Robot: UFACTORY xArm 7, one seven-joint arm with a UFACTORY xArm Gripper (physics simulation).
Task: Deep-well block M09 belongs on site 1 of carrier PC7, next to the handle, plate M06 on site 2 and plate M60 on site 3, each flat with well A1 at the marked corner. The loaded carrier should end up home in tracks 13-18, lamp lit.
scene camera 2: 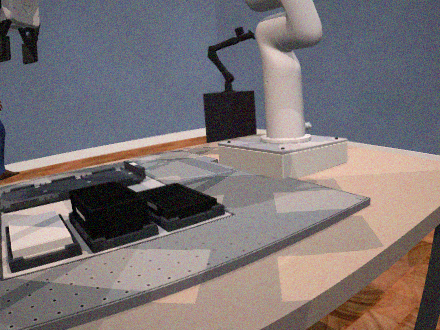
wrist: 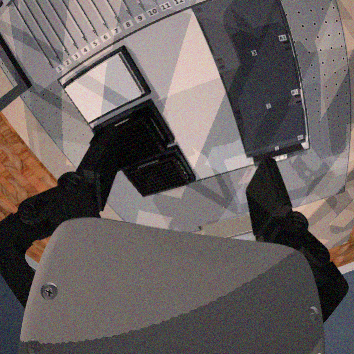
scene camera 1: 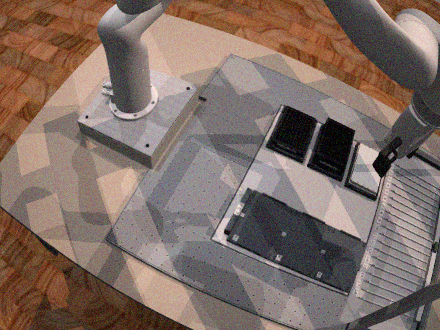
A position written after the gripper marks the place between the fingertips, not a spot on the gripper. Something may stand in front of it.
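Scene camera 2 shows the gripper (scene camera 2: pixel 17 62), which is open and holds nothing. In the same view a dark carrier (scene camera 2: pixel 29 196) rests on a perforated deck (scene camera 2: pixel 267 209), and there is a pale lidded plate (scene camera 2: pixel 44 233). Scene camera 1 shows the perforated deck (scene camera 1: pixel 168 222) and the pale lidded plate (scene camera 1: pixel 363 176). The wrist view has the gripper (wrist: pixel 189 159), the pale lidded plate (wrist: pixel 112 82) and the perforated deck (wrist: pixel 312 175).
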